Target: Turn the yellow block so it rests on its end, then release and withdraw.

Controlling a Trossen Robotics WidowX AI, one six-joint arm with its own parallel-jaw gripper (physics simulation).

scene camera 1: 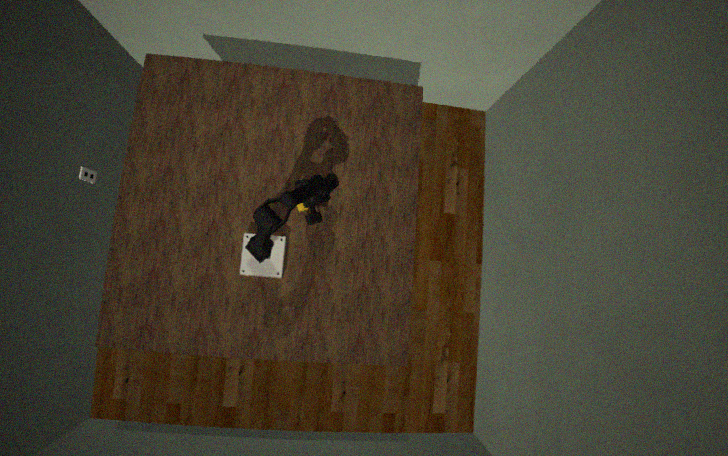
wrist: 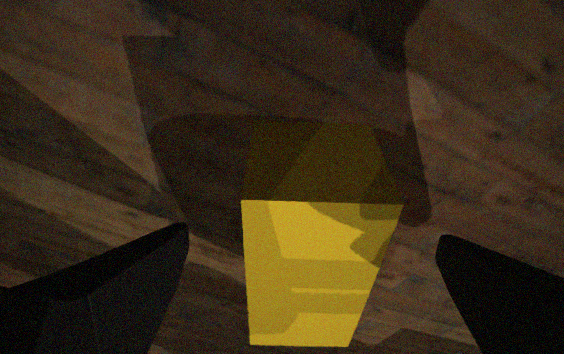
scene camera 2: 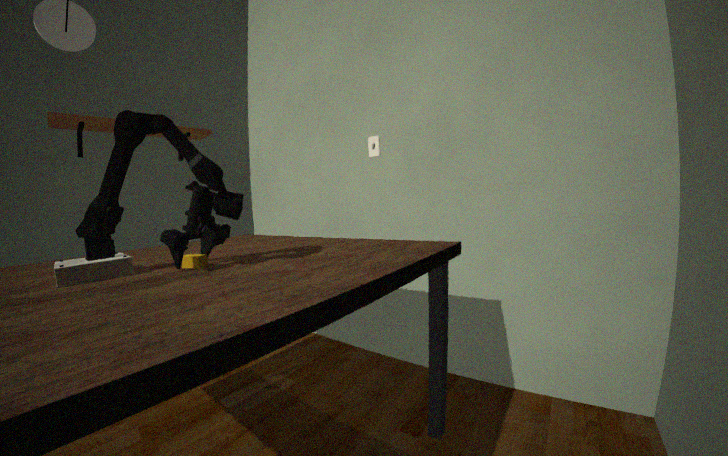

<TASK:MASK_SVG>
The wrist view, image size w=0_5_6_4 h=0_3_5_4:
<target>my gripper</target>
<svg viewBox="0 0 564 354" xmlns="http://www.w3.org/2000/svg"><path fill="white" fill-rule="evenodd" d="M440 236L435 254L437 266L452 300L482 354L564 354L564 278L457 236ZM188 225L186 223L174 223L57 272L11 288L0 286L0 354L148 354L180 281L189 251Z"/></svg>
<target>yellow block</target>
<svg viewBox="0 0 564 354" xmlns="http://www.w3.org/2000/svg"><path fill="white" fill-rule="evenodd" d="M254 120L241 196L250 345L348 347L404 204L370 125Z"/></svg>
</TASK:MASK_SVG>
